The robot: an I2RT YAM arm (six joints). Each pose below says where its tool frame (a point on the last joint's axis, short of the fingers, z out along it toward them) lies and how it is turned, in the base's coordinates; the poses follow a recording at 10 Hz.
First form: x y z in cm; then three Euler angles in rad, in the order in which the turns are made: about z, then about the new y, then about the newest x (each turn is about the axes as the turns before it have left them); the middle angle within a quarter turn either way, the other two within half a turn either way.
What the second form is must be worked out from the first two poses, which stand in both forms.
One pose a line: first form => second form
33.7 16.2 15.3 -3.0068 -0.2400 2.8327 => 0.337 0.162 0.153 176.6 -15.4 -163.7
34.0 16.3 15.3 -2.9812 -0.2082 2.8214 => 0.340 0.163 0.153 174.8 -14.1 -163.3
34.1 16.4 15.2 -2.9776 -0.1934 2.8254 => 0.341 0.164 0.152 174.3 -13.4 -163.5
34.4 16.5 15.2 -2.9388 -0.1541 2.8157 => 0.344 0.165 0.152 171.6 -11.9 -163.1
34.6 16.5 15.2 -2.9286 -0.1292 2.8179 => 0.346 0.165 0.152 170.6 -10.8 -163.1
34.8 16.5 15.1 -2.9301 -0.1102 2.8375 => 0.348 0.165 0.151 170.2 -9.5 -164.1
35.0 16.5 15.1 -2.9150 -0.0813 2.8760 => 0.350 0.165 0.151 168.6 -7.8 -166.1
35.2 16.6 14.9 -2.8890 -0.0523 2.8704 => 0.352 0.166 0.149 166.8 -6.6 -165.6
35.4 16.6 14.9 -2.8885 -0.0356 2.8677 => 0.354 0.166 0.149 166.5 -5.8 -165.3
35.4 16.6 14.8 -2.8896 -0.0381 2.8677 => 0.354 0.166 0.148 166.6 -5.9 -165.3
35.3 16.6 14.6 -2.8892 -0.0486 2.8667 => 0.353 0.166 0.146 166.8 -6.5 -165.4
